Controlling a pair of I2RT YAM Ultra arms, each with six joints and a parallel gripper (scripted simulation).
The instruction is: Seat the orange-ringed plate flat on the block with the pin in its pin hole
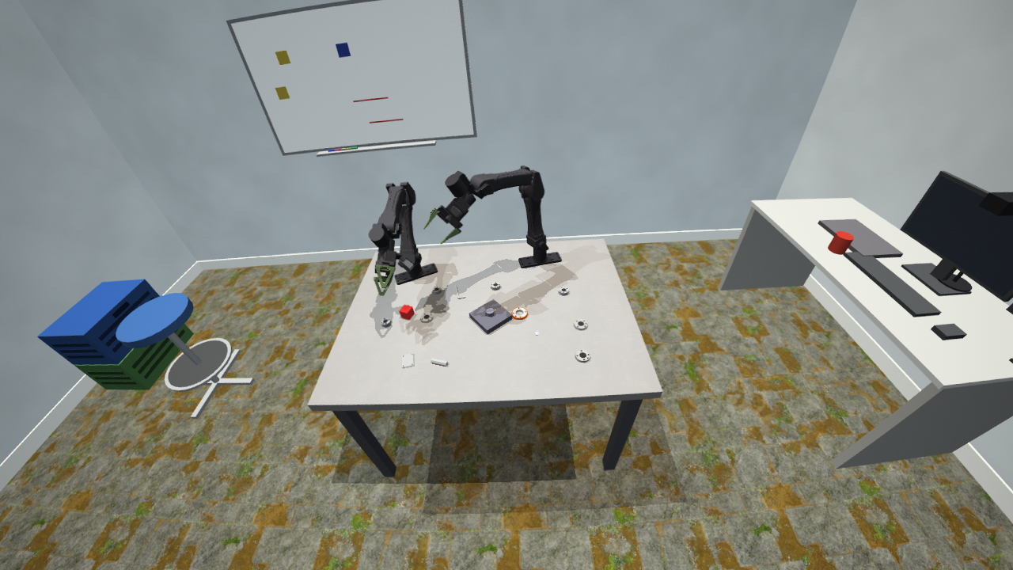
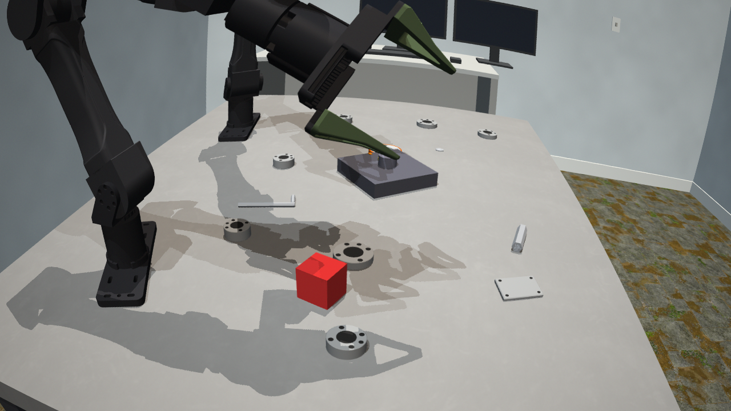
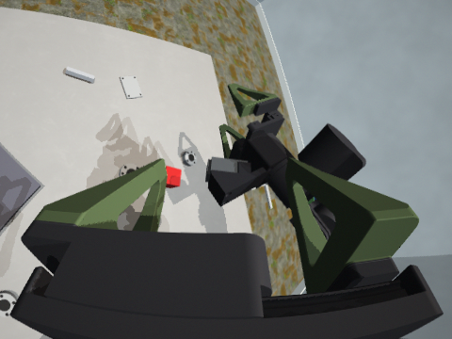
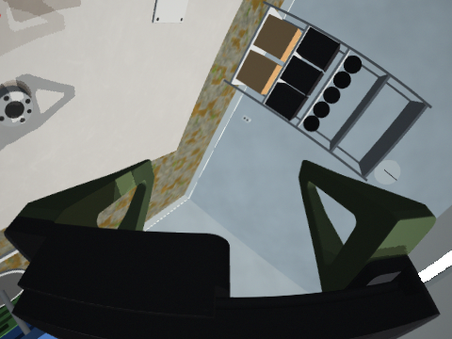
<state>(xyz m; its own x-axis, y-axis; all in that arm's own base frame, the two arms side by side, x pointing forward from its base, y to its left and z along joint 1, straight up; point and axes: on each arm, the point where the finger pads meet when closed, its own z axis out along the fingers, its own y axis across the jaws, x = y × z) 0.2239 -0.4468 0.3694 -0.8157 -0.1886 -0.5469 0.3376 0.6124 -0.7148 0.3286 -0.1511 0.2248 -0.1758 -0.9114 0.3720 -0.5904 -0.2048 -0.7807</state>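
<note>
Now: left hand 6 cm short of the dark block, 19 cm to the right of it and 35 cm above it. The rest, counted from my left hand: allen key (8 cm behind, 4 cm to the left, 37 cm below); then hex bar (27 cm ahead, 4 cm to the right, 36 cm below); then red cube (1 cm ahead, 18 cm to the right, 35 cm below).
</note>
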